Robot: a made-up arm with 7 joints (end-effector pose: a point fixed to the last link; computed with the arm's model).
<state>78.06 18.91 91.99 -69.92 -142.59 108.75 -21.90</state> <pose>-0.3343 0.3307 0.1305 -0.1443 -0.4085 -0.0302 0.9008</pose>
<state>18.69 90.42 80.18 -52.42 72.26 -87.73 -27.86</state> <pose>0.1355 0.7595 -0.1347 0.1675 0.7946 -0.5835 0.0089</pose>
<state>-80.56 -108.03 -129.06 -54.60 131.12 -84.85 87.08</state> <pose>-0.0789 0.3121 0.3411 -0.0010 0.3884 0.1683 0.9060</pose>
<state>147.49 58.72 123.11 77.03 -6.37 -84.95 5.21</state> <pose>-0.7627 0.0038 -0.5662 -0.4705 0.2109 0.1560 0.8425</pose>
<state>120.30 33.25 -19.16 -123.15 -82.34 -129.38 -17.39</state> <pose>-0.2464 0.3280 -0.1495 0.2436 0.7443 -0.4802 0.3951</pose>
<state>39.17 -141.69 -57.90 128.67 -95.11 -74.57 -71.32</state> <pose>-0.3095 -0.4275 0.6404 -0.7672 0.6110 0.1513 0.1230</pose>
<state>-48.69 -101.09 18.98 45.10 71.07 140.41 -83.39</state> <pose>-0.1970 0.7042 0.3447 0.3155 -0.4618 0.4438 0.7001</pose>
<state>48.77 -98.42 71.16 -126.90 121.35 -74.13 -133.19</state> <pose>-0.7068 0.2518 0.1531 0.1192 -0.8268 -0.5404 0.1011</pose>
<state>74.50 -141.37 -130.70 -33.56 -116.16 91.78 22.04</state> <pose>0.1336 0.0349 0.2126 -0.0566 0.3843 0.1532 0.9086</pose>
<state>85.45 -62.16 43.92 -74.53 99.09 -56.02 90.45</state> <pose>-0.6275 -0.1485 0.0073 0.7486 -0.2168 0.4936 0.3859</pose>
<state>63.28 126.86 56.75 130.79 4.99 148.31 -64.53</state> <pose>0.1395 0.5199 0.8094 0.7068 0.3224 0.0124 0.6296</pose>
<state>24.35 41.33 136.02 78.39 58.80 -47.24 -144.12</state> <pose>0.1092 0.7937 -0.4884 -0.2829 -0.7773 -0.0900 0.5547</pose>
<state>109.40 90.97 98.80 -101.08 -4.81 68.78 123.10</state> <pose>-0.5669 0.0139 0.0317 -0.3597 -0.1731 -0.9128 0.0859</pose>
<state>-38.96 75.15 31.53 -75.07 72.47 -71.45 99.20</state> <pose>0.7051 0.2061 0.1559 0.0671 0.8367 -0.3295 0.4323</pose>
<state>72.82 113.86 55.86 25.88 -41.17 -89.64 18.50</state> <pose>-0.4541 0.8075 0.2352 -0.5743 0.6200 -0.2261 0.4844</pose>
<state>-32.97 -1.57 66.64 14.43 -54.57 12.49 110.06</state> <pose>0.2235 0.7125 -0.3845 0.4252 -0.6026 -0.0772 0.6709</pose>
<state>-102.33 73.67 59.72 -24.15 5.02 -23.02 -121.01</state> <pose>0.7059 -0.7953 -0.1977 -0.0972 0.5369 -0.5251 0.6531</pose>
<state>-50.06 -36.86 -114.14 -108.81 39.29 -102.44 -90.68</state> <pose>-0.1562 0.0728 0.2390 -0.1579 -0.3347 -0.9134 0.1694</pose>
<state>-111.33 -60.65 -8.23 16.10 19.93 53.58 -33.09</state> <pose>0.5614 0.3969 -0.5645 0.5959 0.7524 -0.2794 0.0263</pose>
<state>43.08 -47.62 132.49 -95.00 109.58 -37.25 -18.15</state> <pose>-0.6767 0.0848 0.3120 0.4299 0.1545 0.8842 0.0981</pose>
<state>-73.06 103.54 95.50 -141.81 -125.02 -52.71 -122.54</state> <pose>0.8647 -0.2620 0.5281 0.8169 0.2020 0.5386 0.0426</pose>
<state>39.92 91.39 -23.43 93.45 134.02 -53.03 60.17</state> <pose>0.5760 0.5180 0.4004 -0.9307 0.0296 0.3255 0.1643</pose>
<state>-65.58 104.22 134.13 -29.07 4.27 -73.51 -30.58</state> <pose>0.5073 -0.3275 -0.2902 -0.4923 -0.0506 0.5254 0.6921</pose>
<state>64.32 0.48 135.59 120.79 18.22 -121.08 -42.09</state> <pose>-0.4780 0.2434 -0.7206 -0.3416 0.6729 -0.1612 0.6360</pose>
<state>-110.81 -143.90 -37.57 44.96 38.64 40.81 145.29</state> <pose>0.3524 0.4638 0.7476 0.4509 0.1214 -0.1144 0.8769</pose>
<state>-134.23 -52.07 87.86 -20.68 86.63 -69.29 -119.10</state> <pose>0.8900 -0.1427 0.0088 0.0651 0.4404 -0.3916 0.8053</pose>
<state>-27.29 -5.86 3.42 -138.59 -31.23 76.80 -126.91</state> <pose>0.1895 -0.0660 0.0930 -0.1342 0.1130 0.9675 0.1820</pose>
